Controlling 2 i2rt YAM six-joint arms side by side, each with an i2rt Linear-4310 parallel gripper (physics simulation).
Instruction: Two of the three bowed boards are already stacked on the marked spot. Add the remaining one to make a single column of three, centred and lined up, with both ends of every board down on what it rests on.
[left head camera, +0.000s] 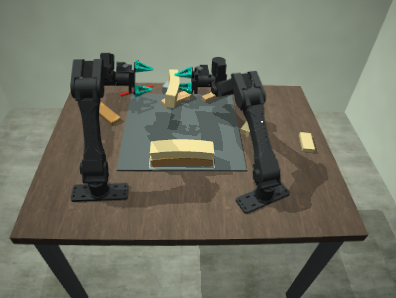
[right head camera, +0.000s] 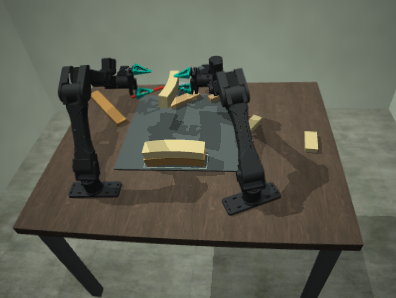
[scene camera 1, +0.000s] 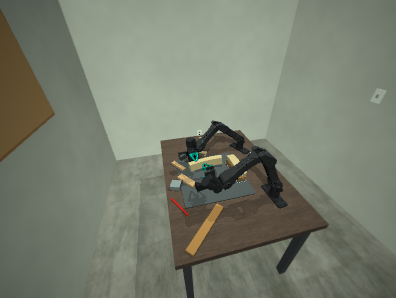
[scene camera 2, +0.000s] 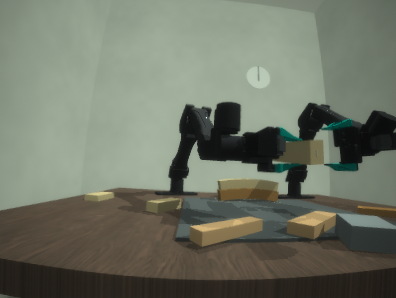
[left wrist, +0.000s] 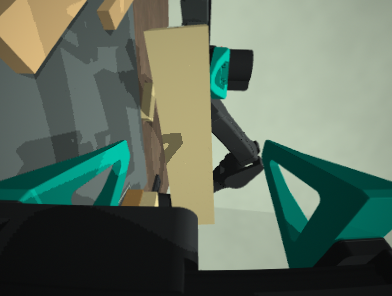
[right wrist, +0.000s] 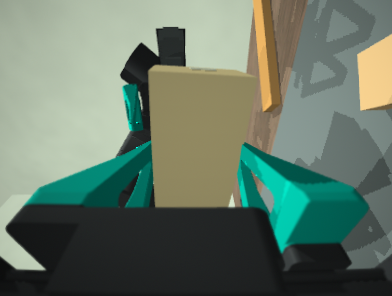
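Pixels of known places: left gripper, fingertip midpoint: (left head camera: 152, 79) (right head camera: 152, 81) (scene camera 1: 204, 169) (scene camera 2: 324, 146) (left wrist: 195, 147); right gripper, fingertip midpoint: (scene camera 1: 196, 164) (scene camera 2: 301, 152) (left wrist: 182, 81) (right wrist: 195, 148); left arm's base at its link origin: (left head camera: 100, 193) (right head camera: 95, 190) (scene camera 1: 273, 195) (scene camera 2: 294, 197); right arm's base at its link origin: (left head camera: 262, 197) (right head camera: 251, 199) (scene camera 1: 239, 148) (scene camera 2: 176, 194).
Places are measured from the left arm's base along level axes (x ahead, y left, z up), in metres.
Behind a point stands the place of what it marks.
Note:
The remaining pale bowed board (left head camera: 172, 91) @[x 0.311, y -0.273, z 0.215 m] (right head camera: 169, 93) @[x 0.308, y -0.288, z 0.211 m] (scene camera 2: 312, 151) @[x 0.515, y -0.293, z 0.163 m] (left wrist: 182, 100) @[x 0.450, y -0.265, z 0.169 m] (right wrist: 200, 110) @[x 0.497, y -0.301, z 0.162 m] is in the air above the mat's back part, its broad face turned sideways. My right gripper (left head camera: 177, 81) @[x 0.464, y -0.286, z 0.166 m] (right head camera: 177, 81) @[x 0.464, y -0.286, z 0.166 m] (right wrist: 195, 148) @[x 0.464, y -0.286, z 0.166 m] is shut on it. My left gripper (left head camera: 152, 79) @[x 0.439, y -0.195, z 0.190 m] (right head camera: 151, 81) @[x 0.439, y -0.195, z 0.190 m] (left wrist: 195, 147) @[x 0.439, y -0.195, z 0.190 m] is open and empty, apart from the board on the opposite side. On the marked spot, a pale bowed board (left head camera: 182, 148) @[x 0.120, y -0.302, z 0.093 m] (right head camera: 174, 149) @[x 0.115, y -0.310, z 0.093 m] (scene camera 2: 247, 185) @[x 0.169, y -0.314, z 0.068 m] lies on an orange-brown board (left head camera: 182, 162) @[x 0.106, y -0.302, z 0.032 m] (right head camera: 175, 162) @[x 0.106, y -0.306, z 0.031 m] (scene camera 2: 247, 194) @[x 0.170, y -0.314, z 0.033 m], both arching upward.
The stack is near the front edge of the grey mat (left head camera: 135, 150) @[x 0.204, y -0.118, z 0.006 m] (right head camera: 131, 155) @[x 0.175, y -0.111, z 0.006 m]. An orange plank (left head camera: 109, 113) @[x 0.434, y 0.009, z 0.018 m] (scene camera 1: 205, 230) @[x 0.530, y 0.107, z 0.018 m] lies at its left. Behind are a grey block (scene camera 1: 175, 185) @[x 0.630, y -0.259, z 0.039 m] (scene camera 2: 367, 232) @[x 0.651, y -0.304, z 0.029 m], a red stick (scene camera 1: 180, 207) @[x 0.631, y -0.093, z 0.006 m] and tan blocks (scene camera 2: 227, 231) @[x 0.586, y -0.498, z 0.020 m] (scene camera 2: 312, 225) @[x 0.593, y -0.354, z 0.028 m]. Pale blocks (left head camera: 307, 142) (scene camera 2: 163, 204) lie to the right in the head views.

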